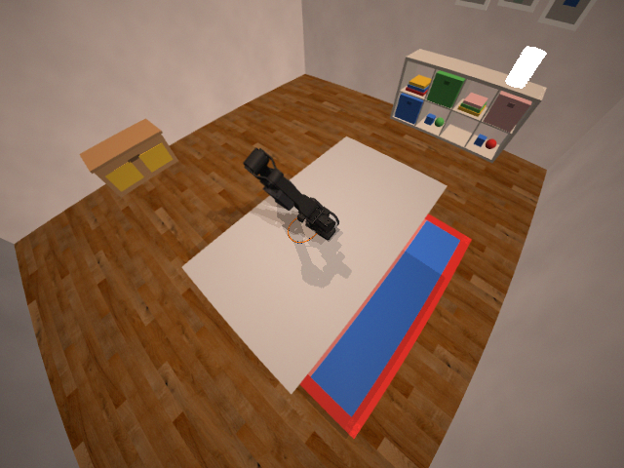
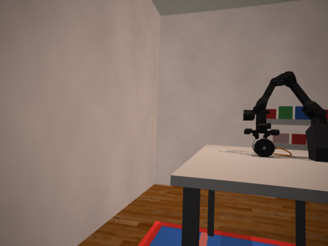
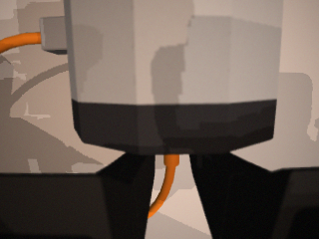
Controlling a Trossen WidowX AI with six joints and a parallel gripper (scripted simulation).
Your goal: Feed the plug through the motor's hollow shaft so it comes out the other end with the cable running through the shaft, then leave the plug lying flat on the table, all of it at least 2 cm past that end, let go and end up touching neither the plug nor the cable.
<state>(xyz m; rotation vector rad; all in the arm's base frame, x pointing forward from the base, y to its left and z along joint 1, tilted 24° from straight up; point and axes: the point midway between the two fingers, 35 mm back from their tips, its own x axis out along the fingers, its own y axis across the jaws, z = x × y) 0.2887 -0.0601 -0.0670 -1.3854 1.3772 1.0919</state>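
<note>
My gripper is now 2 cm to the right of the grey plug and 4 cm above it.
</note>
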